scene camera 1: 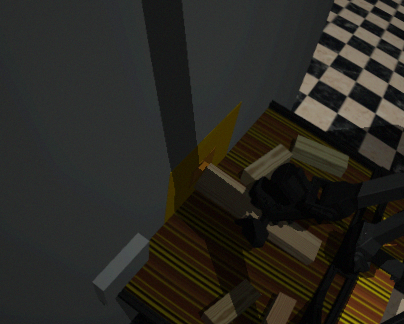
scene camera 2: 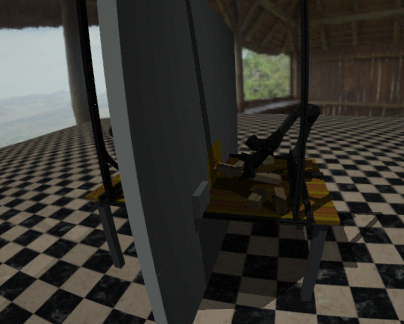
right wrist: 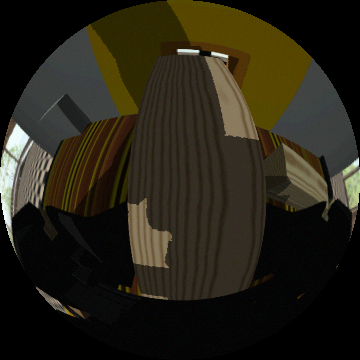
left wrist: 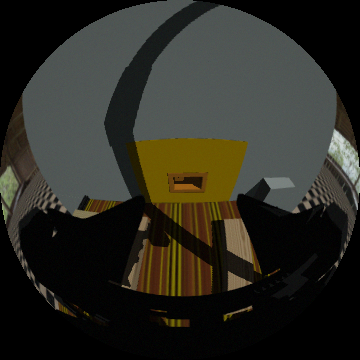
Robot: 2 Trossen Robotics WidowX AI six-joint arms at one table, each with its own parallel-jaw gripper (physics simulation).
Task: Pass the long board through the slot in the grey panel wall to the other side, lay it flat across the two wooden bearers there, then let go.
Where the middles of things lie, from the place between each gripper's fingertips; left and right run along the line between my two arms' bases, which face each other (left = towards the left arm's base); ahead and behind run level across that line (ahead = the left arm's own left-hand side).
The slot (right wrist: 237, 60) is 190 mm to the right of my left hand and 130 mm below it. From my left hand the other things lie so: grey block (scene camera 1: 109, 283) (310 mm behind, 180 mm to the right, 170 mm below).
Now: right hand 1 cm short of the slot, 16 cm to the right of it and 6 cm below it. The rest, counted from my right hand: grey block 30 cm behind, 17 cm to the left, 2 cm above.
